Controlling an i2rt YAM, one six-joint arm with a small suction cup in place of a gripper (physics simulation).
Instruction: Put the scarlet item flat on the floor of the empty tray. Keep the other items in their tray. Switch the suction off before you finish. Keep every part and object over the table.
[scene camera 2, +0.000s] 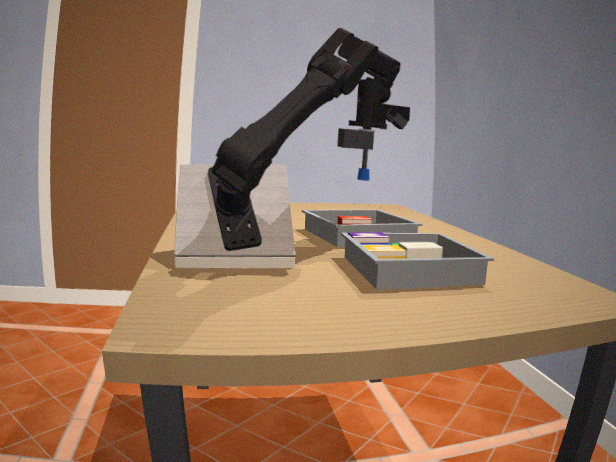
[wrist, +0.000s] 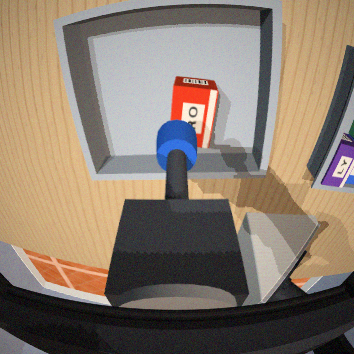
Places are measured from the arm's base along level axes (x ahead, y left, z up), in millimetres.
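Pixels of known places: end effector, tool point: (scene camera 2: 363, 179) (wrist: 176, 137); arm's base, origin of the base link: (scene camera 2: 232, 205) (wrist: 273, 287).
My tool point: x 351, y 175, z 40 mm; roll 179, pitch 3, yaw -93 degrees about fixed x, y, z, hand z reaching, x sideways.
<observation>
For each thing: its top centre in the pictures, then the offset to it from my tool point. Level surfaces: height alone.
- scarlet box, middle of its top: (wrist: 191, 117) (scene camera 2: 354, 217) 24 mm back, 11 mm right, 92 mm down
- purple box, middle of its top: (wrist: 342, 166) (scene camera 2: 368, 234) 92 mm back, 235 mm right, 91 mm down
- yellow box, middle of its top: (scene camera 2: 383, 247) 107 mm back, 333 mm right, 97 mm down
- white box, middle of its top: (scene camera 2: 420, 244) 34 mm back, 346 mm right, 92 mm down
- wooden table, its level: 144 mm down
The scarlet box (scene camera 2: 354, 220) (wrist: 182, 97) lies flat on the floor of the far grey tray (scene camera 2: 320, 231) (wrist: 274, 100), near the wall on the arm's side, with no other item in that tray. My gripper, a blue suction cup (scene camera 2: 363, 174) (wrist: 176, 145), is open and hangs well above the far tray, with nothing on it. In the wrist view the cup covers part of the box. The near grey tray (scene camera 2: 430, 274) (wrist: 314, 172) holds a purple box (scene camera 2: 368, 237) (wrist: 341, 162), a yellow box (scene camera 2: 385, 251) and a white box (scene camera 2: 421, 250).
In the near tray, bits of blue and green items show between the boxes. The arm's slanted pale base block (scene camera 2: 235, 261) (wrist: 272, 245) stands on the wooden table (scene camera 2: 310, 320) (wrist: 30, 150), left of the trays in the scene view. The two trays stand close together.
</observation>
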